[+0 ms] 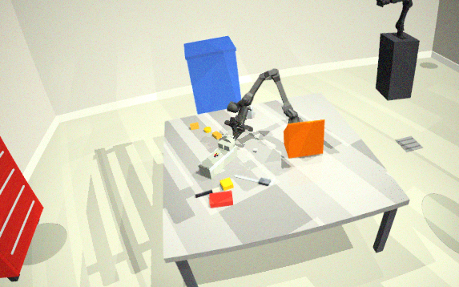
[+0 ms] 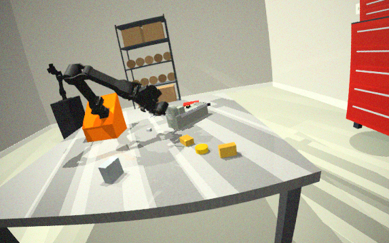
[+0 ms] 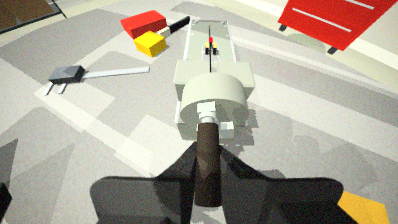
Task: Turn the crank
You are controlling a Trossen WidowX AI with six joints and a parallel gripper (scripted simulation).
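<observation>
The dark brown crank handle lies 10 mm behind my gripper tip, 10 mm to the right of it and 30 mm above it. From my gripper tip the other things lie so: yellow block 80 mm ahead, 320 mm to the left, 80 mm below; then grey cube 140 mm behind, 410 mm to the right, 60 mm below; then red pointer 130 mm ahead, 130 mm to the left, 10 mm below.
</observation>
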